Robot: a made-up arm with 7 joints.
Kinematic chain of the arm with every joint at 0, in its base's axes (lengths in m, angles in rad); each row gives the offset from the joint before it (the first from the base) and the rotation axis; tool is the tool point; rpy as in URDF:
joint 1: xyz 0 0 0.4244 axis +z
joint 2: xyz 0 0 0 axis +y
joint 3: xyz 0 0 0.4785 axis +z
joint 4: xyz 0.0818 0 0 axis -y
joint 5: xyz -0.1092 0 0.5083 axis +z
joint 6: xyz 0 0 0 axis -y
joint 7: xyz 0.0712 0 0 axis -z
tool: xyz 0 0 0 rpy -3.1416 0 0
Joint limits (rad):
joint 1: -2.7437..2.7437
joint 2: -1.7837..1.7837
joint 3: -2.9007..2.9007
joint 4: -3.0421..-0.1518
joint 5: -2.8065..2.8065
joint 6: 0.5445..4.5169
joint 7: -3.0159..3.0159
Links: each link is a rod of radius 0.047 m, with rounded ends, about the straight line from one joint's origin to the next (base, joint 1, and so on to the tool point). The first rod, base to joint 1, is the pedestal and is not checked.
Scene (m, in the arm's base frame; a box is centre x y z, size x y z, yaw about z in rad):
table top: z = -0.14
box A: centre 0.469 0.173 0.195 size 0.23 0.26 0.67 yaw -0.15
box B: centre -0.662 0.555 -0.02 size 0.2 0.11 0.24 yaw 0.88
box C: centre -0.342 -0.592 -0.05 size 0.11 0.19 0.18 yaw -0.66
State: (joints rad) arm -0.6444 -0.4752 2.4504 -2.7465 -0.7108 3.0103 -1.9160
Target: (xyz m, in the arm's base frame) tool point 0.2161 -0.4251 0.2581
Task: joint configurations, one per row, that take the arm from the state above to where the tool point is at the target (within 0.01 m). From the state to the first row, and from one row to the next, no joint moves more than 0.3 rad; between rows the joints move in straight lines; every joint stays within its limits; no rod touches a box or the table.
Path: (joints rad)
1: -0.7595 -0.4657 2.1960 -2.5582 -0.6523 2.9697 -2.0157
2: -0.8746 -0.4562 1.9416 -2.3699 -0.5939 2.9292 -2.1154
3: -0.9897 -0.4467 1.6872 -2.1816 -0.5354 2.8886 -2.2152
4: -1.1048 -0.4372 1.4327 -1.9933 -0.4770 2.8480 -2.3149
5: -1.2784 -0.1569 1.2267 -2.1499 -0.4729 2.8369 -2.2152
6: -1.4521 0.1234 1.0207 -2.3066 -0.4689 2.8257 -2.1154
7: -1.6258 0.4037 0.8147 -2.4632 -0.4648 2.8146 -2.0157
8: -1.7994 0.6840 0.6087 -2.6198 -0.4607 2.8034 -1.9160

